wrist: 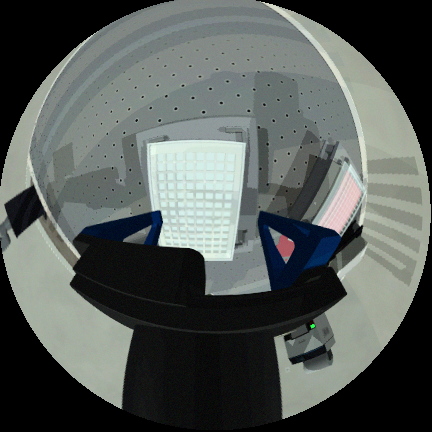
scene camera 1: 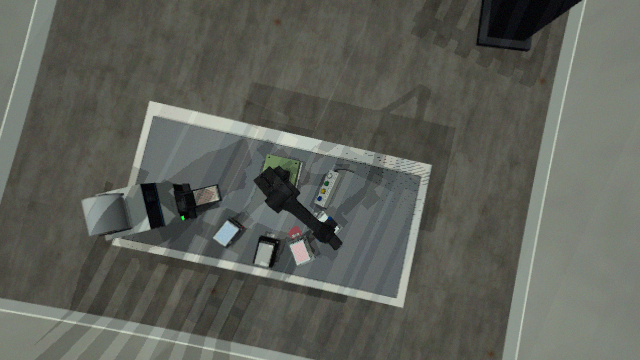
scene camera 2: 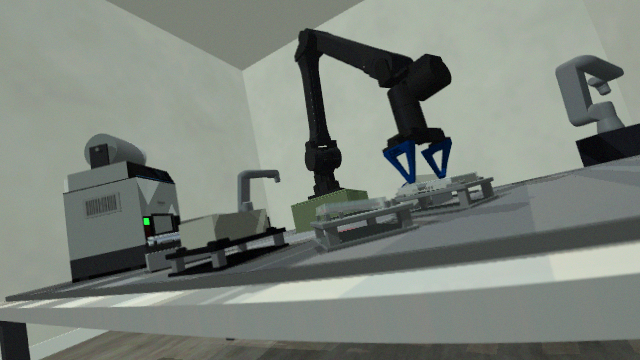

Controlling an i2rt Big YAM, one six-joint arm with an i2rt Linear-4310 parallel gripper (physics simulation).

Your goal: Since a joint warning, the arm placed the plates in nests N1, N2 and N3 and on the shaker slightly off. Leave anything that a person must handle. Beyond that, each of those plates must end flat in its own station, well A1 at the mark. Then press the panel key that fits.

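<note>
My gripper (wrist: 209, 216) (scene camera 2: 426, 179) is open and empty, its blue fingertips low over a whitish well plate (wrist: 195, 190) (scene camera 2: 452, 181). In the wrist view the left fingertip overlaps the plate's left edge; the right stands clear of its right edge. The plate rests on a grey raised nest (wrist: 250, 200) (scene camera 2: 467, 196), with more nest showing at its right. A pink plate (scene camera 1: 300, 251) (wrist: 342, 200) sits on a neighbouring grey nest (scene camera 2: 367, 220). A pale blue plate (scene camera 1: 227, 233), an off-white block (scene camera 1: 265, 253) (scene camera 2: 220, 227) on a black nest and a brownish plate (scene camera 1: 206, 195) stand farther left. Well marks are unreadable.
The key panel (scene camera 1: 326, 189) has white, green, yellow and blue keys. A red patch (scene camera 1: 295, 232) (wrist: 285, 246) lies by the pink plate. A machine (scene camera 1: 135, 205) (scene camera 2: 107, 225) with a green light stands far left. The arm's green base (scene camera 1: 282, 162) is at the back.
</note>
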